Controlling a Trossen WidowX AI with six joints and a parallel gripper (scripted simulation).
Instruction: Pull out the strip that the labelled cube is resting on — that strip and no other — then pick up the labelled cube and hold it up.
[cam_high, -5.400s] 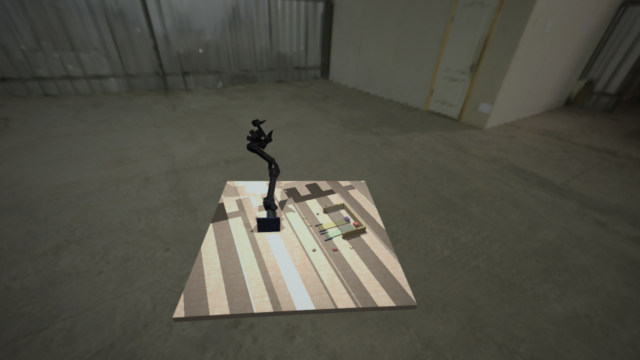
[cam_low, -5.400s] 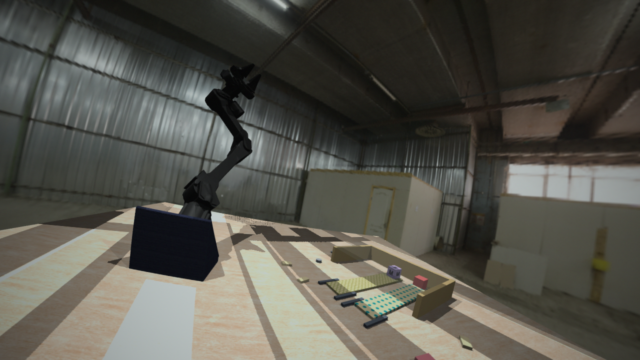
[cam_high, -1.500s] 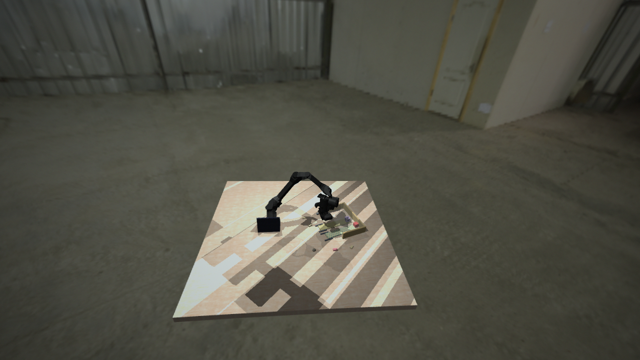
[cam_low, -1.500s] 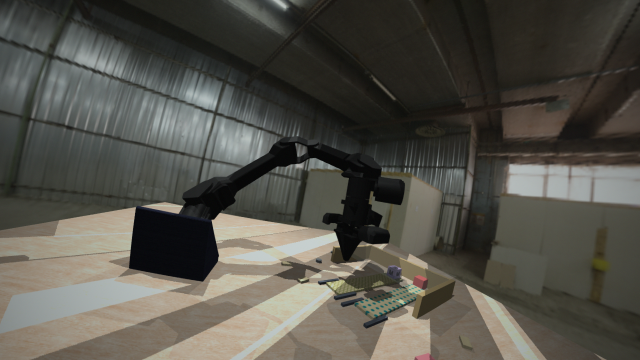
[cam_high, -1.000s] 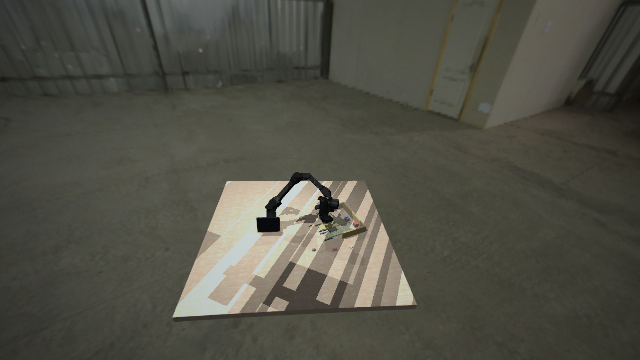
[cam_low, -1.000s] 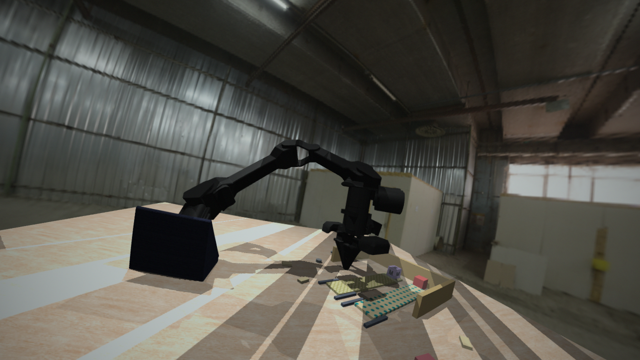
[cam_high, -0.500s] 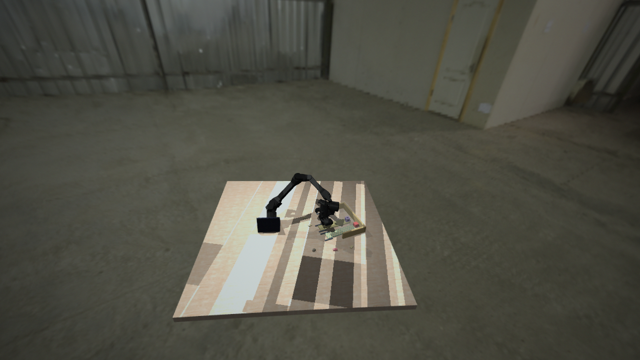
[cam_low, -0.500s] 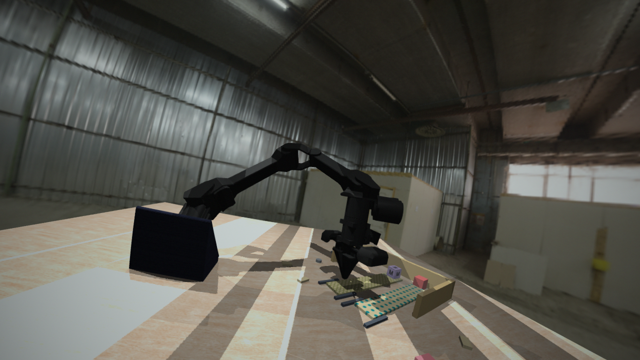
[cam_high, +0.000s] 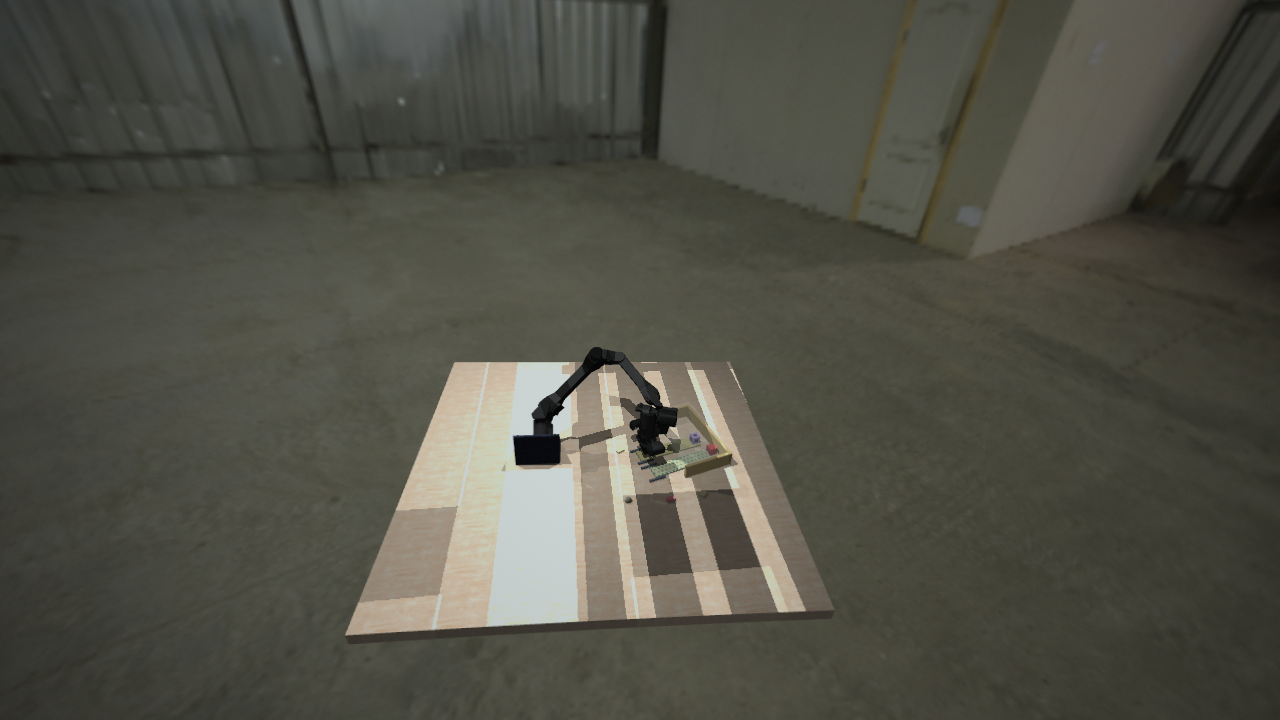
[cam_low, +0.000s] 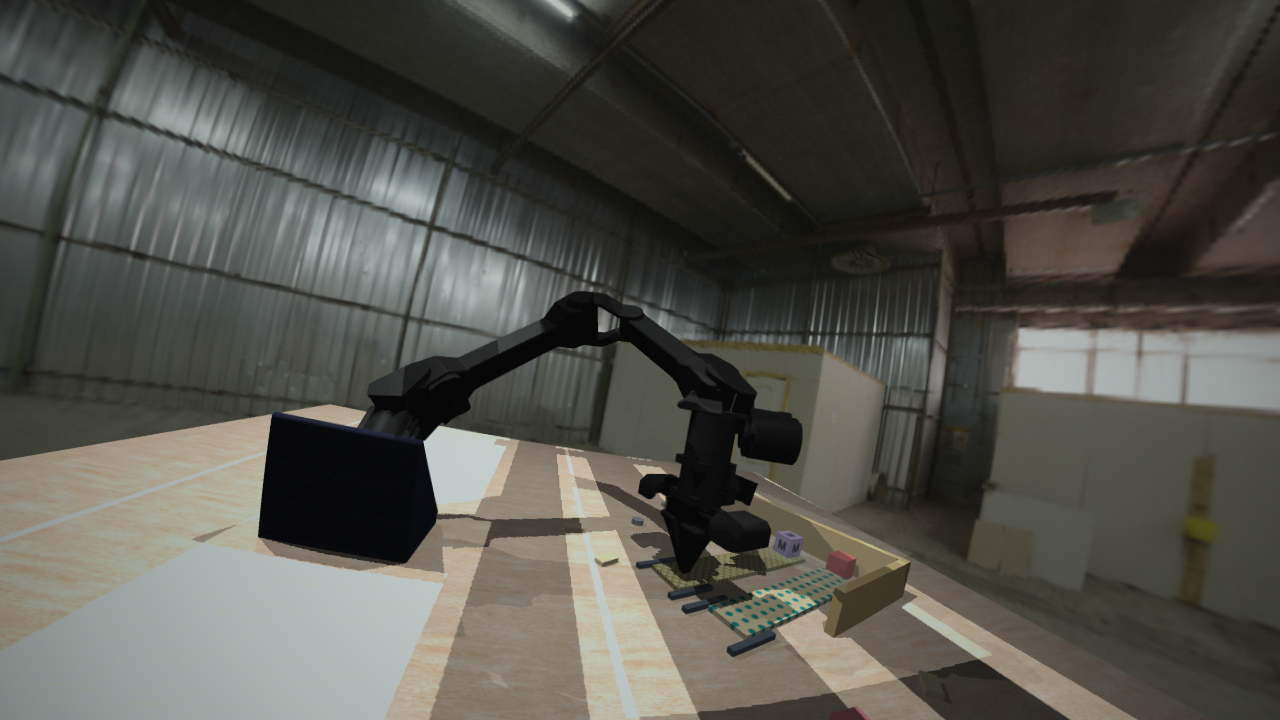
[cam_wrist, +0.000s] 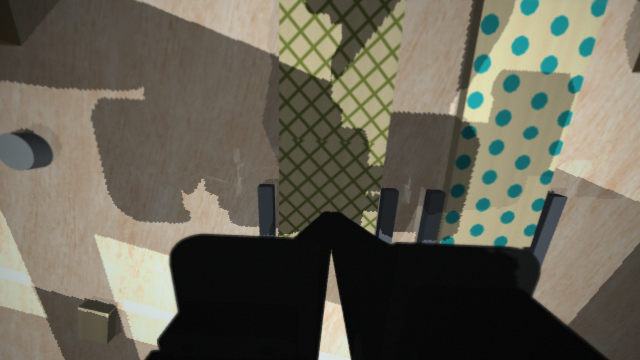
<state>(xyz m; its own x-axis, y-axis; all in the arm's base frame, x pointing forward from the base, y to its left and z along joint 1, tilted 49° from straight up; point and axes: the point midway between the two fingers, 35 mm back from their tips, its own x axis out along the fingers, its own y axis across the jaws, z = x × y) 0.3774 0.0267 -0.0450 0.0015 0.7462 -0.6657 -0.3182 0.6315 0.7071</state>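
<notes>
My gripper tip is now 20 cm short of the labelled cube, 7 cm to the right of it and 1 cm below it. From my gripper tip the other things lie so: red block 6 cm ahead, 22 cm to the right; yellow chip 18 cm ahead, 20 cm to the right, 1 cm below.
</notes>
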